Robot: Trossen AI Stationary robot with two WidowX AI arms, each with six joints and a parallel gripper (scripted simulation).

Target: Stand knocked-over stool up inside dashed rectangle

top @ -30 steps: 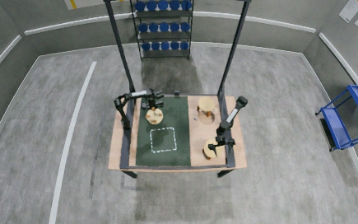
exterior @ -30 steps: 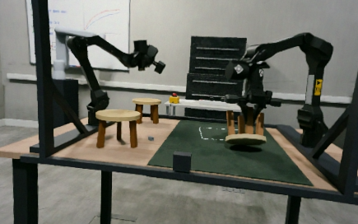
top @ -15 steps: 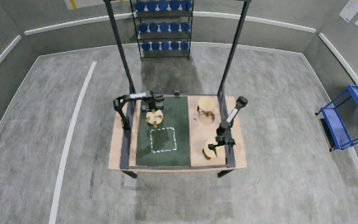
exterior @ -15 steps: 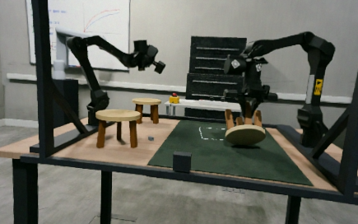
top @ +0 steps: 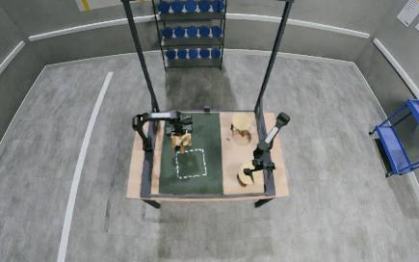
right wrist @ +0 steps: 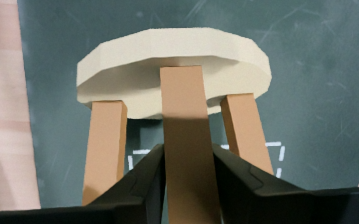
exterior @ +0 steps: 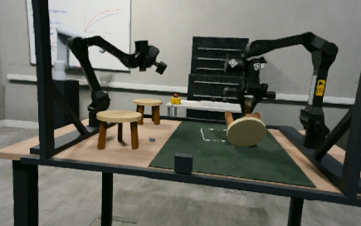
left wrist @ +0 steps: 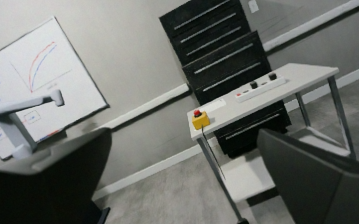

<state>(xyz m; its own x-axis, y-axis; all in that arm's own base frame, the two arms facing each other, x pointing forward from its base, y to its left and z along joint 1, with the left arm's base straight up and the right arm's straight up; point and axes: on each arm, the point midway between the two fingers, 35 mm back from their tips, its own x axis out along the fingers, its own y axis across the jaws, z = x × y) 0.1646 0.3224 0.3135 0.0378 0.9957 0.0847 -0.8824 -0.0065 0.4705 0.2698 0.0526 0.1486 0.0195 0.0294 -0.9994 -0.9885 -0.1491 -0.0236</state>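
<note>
My right hand is 18 cm above the green mat, 7 cm to the right of it and 5 cm short of it. Round my right hand: grey block (36 cm to the left, 16 cm below, 4 cm behind).
</note>
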